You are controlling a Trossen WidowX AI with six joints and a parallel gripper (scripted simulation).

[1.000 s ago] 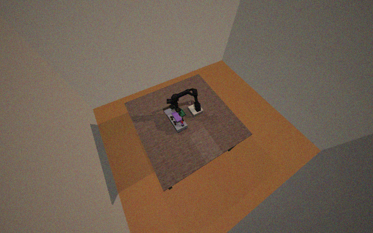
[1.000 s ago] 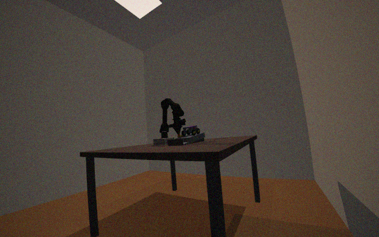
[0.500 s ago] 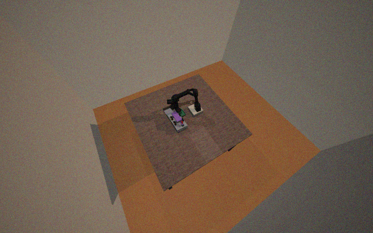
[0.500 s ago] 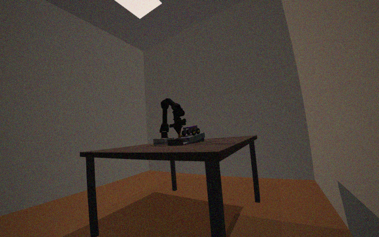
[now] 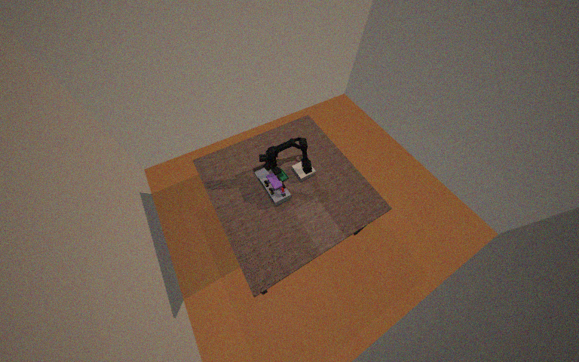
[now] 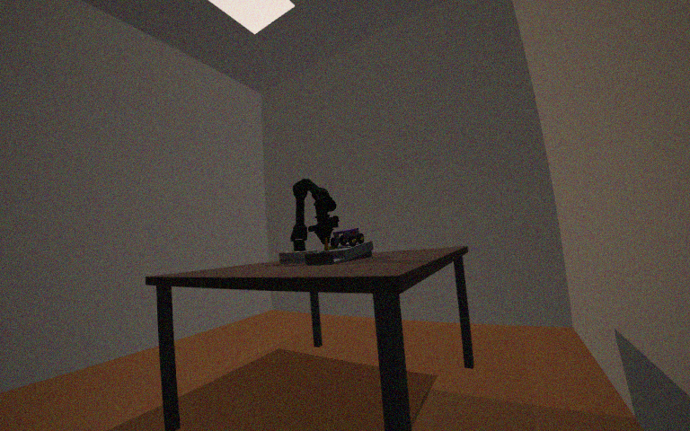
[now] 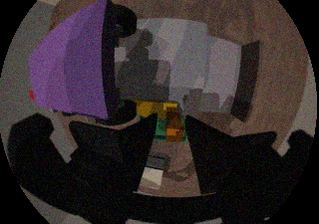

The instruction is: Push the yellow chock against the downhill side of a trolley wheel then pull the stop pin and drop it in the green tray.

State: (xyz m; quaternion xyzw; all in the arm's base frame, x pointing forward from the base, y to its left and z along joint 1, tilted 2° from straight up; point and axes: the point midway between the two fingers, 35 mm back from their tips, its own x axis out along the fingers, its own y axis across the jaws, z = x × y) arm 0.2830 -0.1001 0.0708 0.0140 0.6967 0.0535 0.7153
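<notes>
My gripper tip is now 20 mm to the right of the yellow chock and 10 mm above it. Round my gripper tip: purple trolley: 50 mm ahead, 120 mm to the left, 20 mm above; then grey ramp: 50 mm ahead, 120 mm to the left, 50 mm below; then green tray: 70 mm behind, 10 mm to the left, 100 mm below.
</notes>
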